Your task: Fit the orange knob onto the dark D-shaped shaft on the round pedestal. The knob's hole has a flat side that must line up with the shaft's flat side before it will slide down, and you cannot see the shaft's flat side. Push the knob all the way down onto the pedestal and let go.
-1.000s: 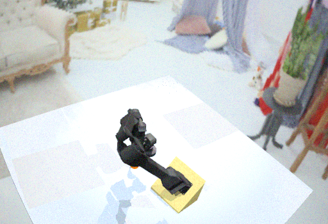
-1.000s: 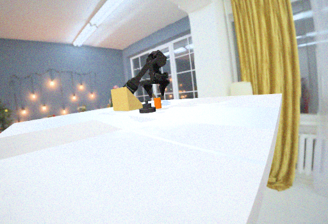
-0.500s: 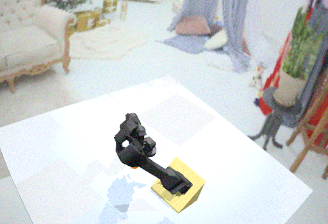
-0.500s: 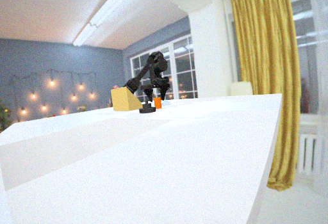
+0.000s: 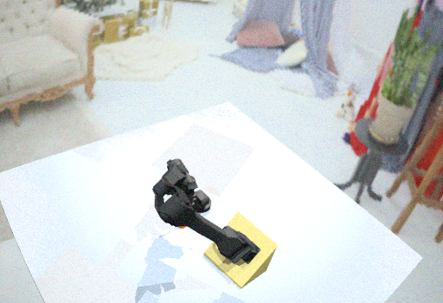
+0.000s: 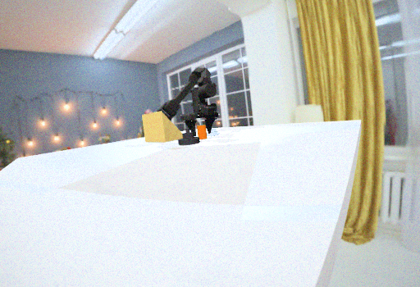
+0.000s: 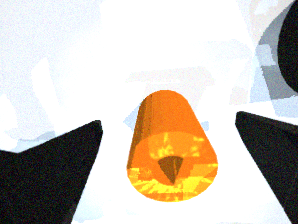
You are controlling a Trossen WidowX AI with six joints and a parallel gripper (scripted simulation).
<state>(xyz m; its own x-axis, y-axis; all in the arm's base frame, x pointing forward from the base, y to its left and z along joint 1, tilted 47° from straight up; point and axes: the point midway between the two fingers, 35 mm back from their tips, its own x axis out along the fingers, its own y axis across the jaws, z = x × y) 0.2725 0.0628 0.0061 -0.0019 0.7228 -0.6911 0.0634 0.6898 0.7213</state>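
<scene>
My gripper tip is now 10 mm below the orange knob. The rest, counted from my gripper tip: pedestal (40 mm ahead, 120 mm to the right, 10 mm above).
</scene>
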